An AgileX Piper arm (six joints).
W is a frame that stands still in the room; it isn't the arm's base.
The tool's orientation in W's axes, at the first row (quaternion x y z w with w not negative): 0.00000, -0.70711, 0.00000, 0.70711
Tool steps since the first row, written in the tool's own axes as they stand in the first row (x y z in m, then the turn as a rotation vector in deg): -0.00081, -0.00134, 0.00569, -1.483, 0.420, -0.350; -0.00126, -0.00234, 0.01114, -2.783, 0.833, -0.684; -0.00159, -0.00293, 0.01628, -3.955, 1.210, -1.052; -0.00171, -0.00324, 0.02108, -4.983, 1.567, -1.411; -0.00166, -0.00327, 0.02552, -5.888, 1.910, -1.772; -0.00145, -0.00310, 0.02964, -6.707, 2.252, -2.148; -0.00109, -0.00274, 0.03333, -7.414, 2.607, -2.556; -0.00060, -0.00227, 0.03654, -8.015, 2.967, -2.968
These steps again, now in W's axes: -0.00569, -0.00134, -0.00081, 0.350, 0.420, -1.483; -0.01114, -0.00234, -0.00126, 0.684, 0.833, -2.783; -0.01628, -0.00293, -0.00159, 1.052, 1.210, -3.955; -0.02108, -0.00324, -0.00171, 1.411, 1.567, -4.983; -0.02552, -0.00327, -0.00166, 1.772, 1.910, -5.888; -0.02964, -0.00310, -0.00145, 2.148, 2.252, -6.707; -0.03333, -0.00274, -0.00109, 2.556, 2.607, -7.414; -0.03654, -0.00227, -0.00060, 2.968, 2.967, -8.015
